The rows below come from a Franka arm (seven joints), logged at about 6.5 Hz.
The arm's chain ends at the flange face. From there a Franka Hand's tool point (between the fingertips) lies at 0.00 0.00 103.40 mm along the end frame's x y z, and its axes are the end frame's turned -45 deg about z.
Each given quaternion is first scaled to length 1.
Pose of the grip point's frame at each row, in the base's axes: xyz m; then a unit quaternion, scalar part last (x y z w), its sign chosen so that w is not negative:
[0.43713, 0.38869, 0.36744, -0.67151, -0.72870, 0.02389, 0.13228]
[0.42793, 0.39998, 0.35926, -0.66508, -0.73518, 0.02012, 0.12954]
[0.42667, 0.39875, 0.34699, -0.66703, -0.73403, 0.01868, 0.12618]
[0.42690, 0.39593, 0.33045, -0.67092, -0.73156, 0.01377, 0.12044]
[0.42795, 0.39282, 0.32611, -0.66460, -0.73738, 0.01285, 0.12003]
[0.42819, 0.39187, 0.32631, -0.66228, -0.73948, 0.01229, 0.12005]
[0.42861, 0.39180, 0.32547, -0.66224, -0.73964, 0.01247, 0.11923]
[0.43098, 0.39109, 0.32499, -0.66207, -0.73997, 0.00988, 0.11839]
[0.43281, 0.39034, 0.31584, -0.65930, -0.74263, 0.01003, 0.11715]
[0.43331, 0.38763, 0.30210, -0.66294, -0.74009, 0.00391, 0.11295]
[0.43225, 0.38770, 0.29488, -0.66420, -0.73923, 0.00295, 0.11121]
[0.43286, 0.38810, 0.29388, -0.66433, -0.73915, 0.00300, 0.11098]
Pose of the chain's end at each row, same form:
[0.46038, 0.37392, 0.46710, -0.89926, -0.41626, 0.07269, 0.11307]
[0.45039, 0.38522, 0.45911, -0.89579, -0.42470, 0.06816, 0.11198]
[0.44840, 0.38418, 0.44703, -0.89716, -0.42289, 0.06555, 0.10943]
[0.44703, 0.38130, 0.43081, -0.89980, -0.41912, 0.05881, 0.10600]
[0.44802, 0.37828, 0.42650, -0.89620, -0.42692, 0.05781, 0.10598]
[0.44823, 0.37731, 0.42670, -0.89485, -0.42975, 0.05730, 0.10621]
[0.44855, 0.37738, 0.42590, -0.89488, -0.42991, 0.05715, 0.10538]
[0.45045, 0.37639, 0.42547, -0.89484, -0.43028, 0.05443, 0.10560]
[0.45217, 0.37591, 0.41638, -0.89331, -0.43380, 0.05410, 0.10439]
[0.45113, 0.37274, 0.40286, -0.89570, -0.43006, 0.04684, 0.10286]
[0.44966, 0.37288, 0.39572, -0.89653, -0.42878, 0.04528, 0.10162]
[0.45024, 0.37331, 0.39473, -0.89662, -0.42866, 0.04524, 0.10138]

